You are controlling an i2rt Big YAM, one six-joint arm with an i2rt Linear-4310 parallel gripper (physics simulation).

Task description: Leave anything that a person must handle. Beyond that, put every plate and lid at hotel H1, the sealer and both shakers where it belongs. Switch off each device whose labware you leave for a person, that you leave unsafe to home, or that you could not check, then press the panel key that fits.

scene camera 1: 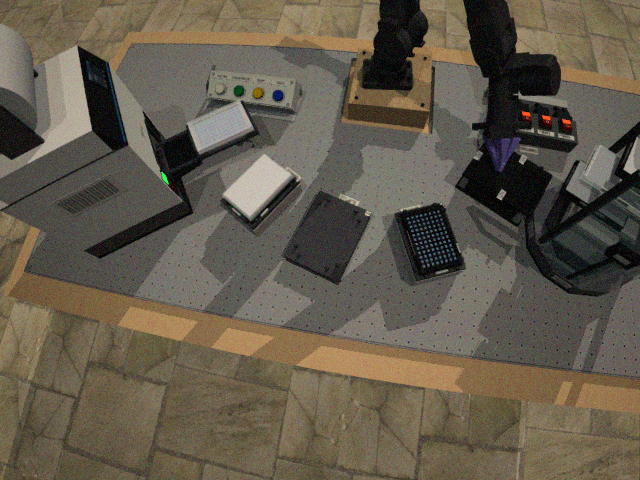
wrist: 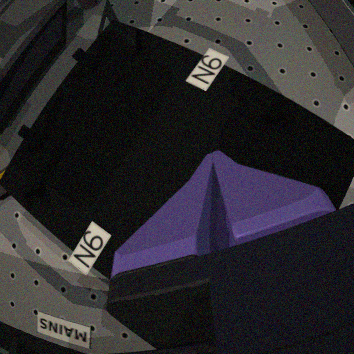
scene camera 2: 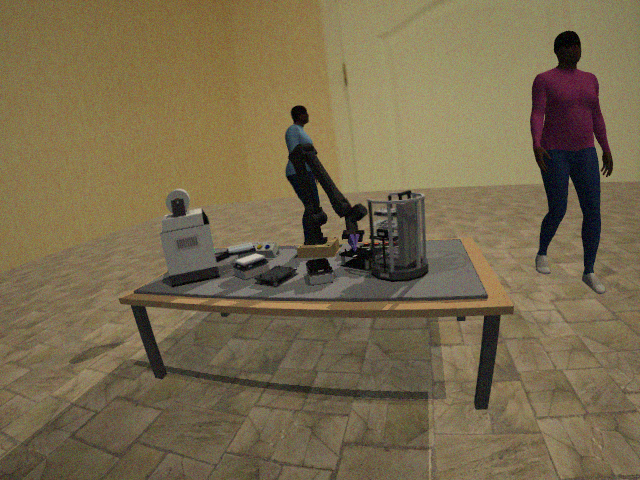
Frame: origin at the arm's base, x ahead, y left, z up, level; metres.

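Seen in the pictures: gripper, between the fingertips: [scene camera 1: 498, 171] [wrist: 216, 163] [scene camera 2: 355, 251]; arm's base, origin of its link: [scene camera 1: 387, 76] [scene camera 2: 316, 242].
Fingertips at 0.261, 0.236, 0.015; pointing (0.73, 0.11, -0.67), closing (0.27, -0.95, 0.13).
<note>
Pixels of each thing's top centre, then the offset from my fingertips to it, as dx, dy, dz. "*": a spot on its surface instead.
- black square piece labelled N6, centre of its top: [wrist: 157, 154] [scene camera 1: 512, 170] [scene camera 2: 360, 248] +0.002, +0.024, +0.011
- sealer, centre of its top: [scene camera 2: 178, 189] +0.075, -0.823, +0.391
- white plate, centre of its top: [scene camera 1: 218, 124] [scene camera 2: 240, 246] -0.058, -0.597, +0.044
- white-topped plate, centre of its top: [scene camera 1: 257, 184] [scene camera 2: 249, 258] +0.070, -0.498, +0.017
- black plate with blue wells, centre of its top: [scene camera 1: 431, 237] [scene camera 2: 318, 263] +0.158, -0.149, +0.004
- device, a spot on its surface: [scene camera 2: 320, 279] * +0.228, -0.133, -0.043
- round hotel rack, a spot on its surface: [scene camera 1: 586, 291] [scene camera 2: 396, 274] * +0.239, +0.181, -0.035
- dark flat pad, a spot on its surface: [scene camera 1: 328, 237] [scene camera 2: 275, 273] * +0.157, -0.348, -0.034
- panel, centre of its top: [scene camera 1: 249, 79] [scene camera 2: 257, 242] -0.211, -0.562, +0.019
- mains switch box, centre of its top: [scene camera 1: 536, 106] [scene camera 2: 381, 240] -0.197, +0.124, -0.012
My gripper [scene camera 1: 499, 169] [scene camera 2: 354, 250] [wrist: 216, 163] is shut and empty, its purple tips over a black square piece labelled N6 [scene camera 1: 532, 181] [wrist: 145, 120]; contact cannot be told. The sealer [scene camera 1: 77, 155] [scene camera 2: 186, 241] stands at the left with a green light; a white plate [scene camera 1: 221, 126] lies at its carriage. A white-topped plate [scene camera 1: 257, 186] [scene camera 2: 250, 259] sits on a device left of centre. A black plate with blue wells [scene camera 1: 431, 240] sits on another device [scene camera 2: 320, 279]. The round hotel rack [scene camera 1: 586, 291] [scene camera 2: 398, 273] at the right holds plates or lids; its label is unreadable.
A dark flat pad [scene camera 1: 328, 237] [scene camera 2: 276, 275] lies between the two devices. The panel [scene camera 1: 253, 103] has white, green, yellow and blue keys. The mains switch box [scene camera 1: 547, 135], with lit orange-red switches, is partly behind the arm. Two people [scene camera 2: 299, 136] [scene camera 2: 566, 111] stand beyond the table [scene camera 2: 320, 310].
</note>
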